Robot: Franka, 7 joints.
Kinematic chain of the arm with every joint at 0, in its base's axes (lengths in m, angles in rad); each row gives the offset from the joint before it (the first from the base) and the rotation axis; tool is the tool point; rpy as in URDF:
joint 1: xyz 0 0 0.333 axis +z
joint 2: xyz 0 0 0 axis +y
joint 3: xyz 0 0 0.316 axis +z
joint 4: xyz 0.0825 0 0 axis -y
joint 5: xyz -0.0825 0 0.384 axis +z
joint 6: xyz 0 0 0 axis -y
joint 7: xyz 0.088 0 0 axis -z
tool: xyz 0 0 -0.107 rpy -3.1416 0 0
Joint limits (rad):
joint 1: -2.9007..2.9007
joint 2: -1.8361..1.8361
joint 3: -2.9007..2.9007
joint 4: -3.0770..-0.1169
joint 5: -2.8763..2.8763
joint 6: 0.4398..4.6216
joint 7: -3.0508..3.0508
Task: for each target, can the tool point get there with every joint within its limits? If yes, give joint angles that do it. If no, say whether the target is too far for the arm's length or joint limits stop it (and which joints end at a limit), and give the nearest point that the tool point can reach.
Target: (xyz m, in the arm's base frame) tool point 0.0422 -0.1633 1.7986
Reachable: no: too far | nearest point 0.0245 -0.0950 1.1853 | short by 0.617 m
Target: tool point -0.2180 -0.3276 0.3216
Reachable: yes | joints 2.4281 -0.6274 1.9883 -2.3926 2.1115 3.7869 1.0737
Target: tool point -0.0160 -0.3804 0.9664
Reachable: yes | joints 0.5179 -0.2767 -1.2326 -0.8937 -1.9762 0.8949 -1.0051
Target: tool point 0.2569 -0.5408 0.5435
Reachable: yes | joints 0.9288 -0.3814 -2.1108 -1.7805 1.5532 1.4456 -1.7167
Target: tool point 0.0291 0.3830 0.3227
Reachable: yes | joints 2.1271 -0.3887 -0.5435 -2.7751 -1.9180 2.0761 1.2729
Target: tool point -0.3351 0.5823 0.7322
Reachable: yes | joints -0.7954 -1.4335 0.8471 -0.8687 -1.9756 1.2640 -1.0101
